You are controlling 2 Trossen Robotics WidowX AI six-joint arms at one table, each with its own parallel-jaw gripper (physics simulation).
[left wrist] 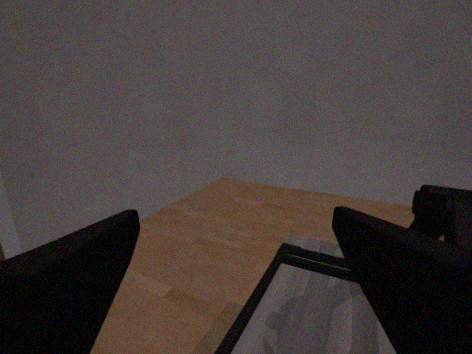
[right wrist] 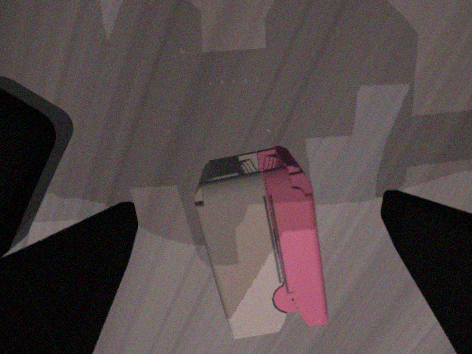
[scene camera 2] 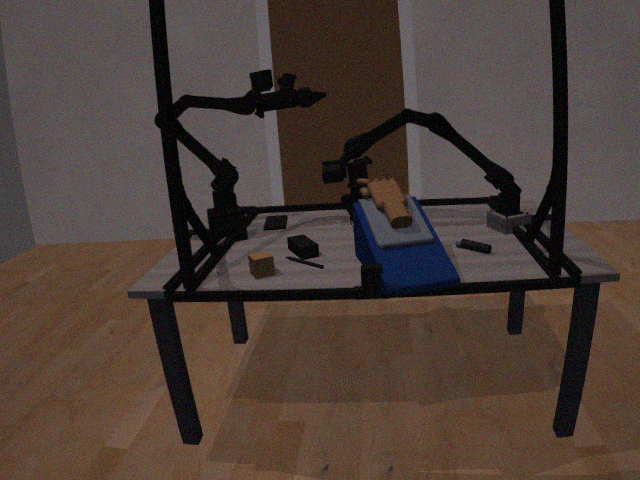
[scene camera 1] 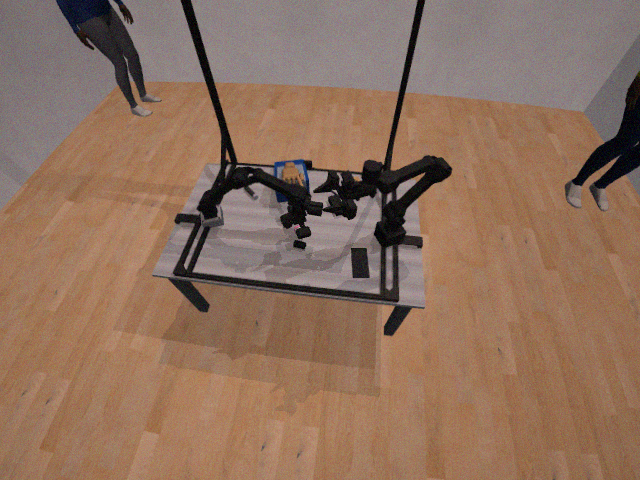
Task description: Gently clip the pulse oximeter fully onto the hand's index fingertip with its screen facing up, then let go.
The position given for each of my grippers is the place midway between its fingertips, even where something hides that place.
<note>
My left gripper (scene camera 1: 318,200) is open and holds nothing. I also see my right gripper (right wrist: 259,208) and a pulse oximeter (right wrist: 249,219).
My left gripper also shows in the left wrist view (left wrist: 237,218) and in scene camera 2 (scene camera 2: 320,94). The left wrist view does not show the pulse oximeter: it is out of frame.
</note>
